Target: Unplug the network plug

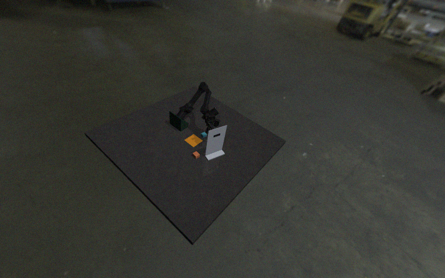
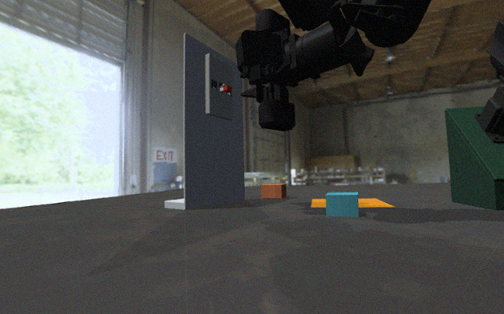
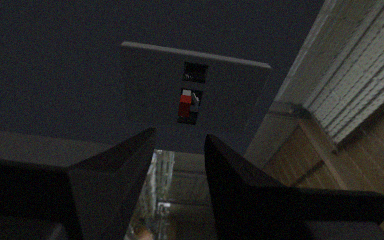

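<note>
Right now my gripper tip is 40 mm short of the network plug and 10 mm to the left of it. Also, from my gripper tip: upright panel (60 mm ahead, 20 mm to the right, 80 mm below); then teal block (160 mm behind, 80 mm to the left, 200 mm below); then orange-brown block (30 mm behind, 150 mm to the right, 200 mm below).
</note>
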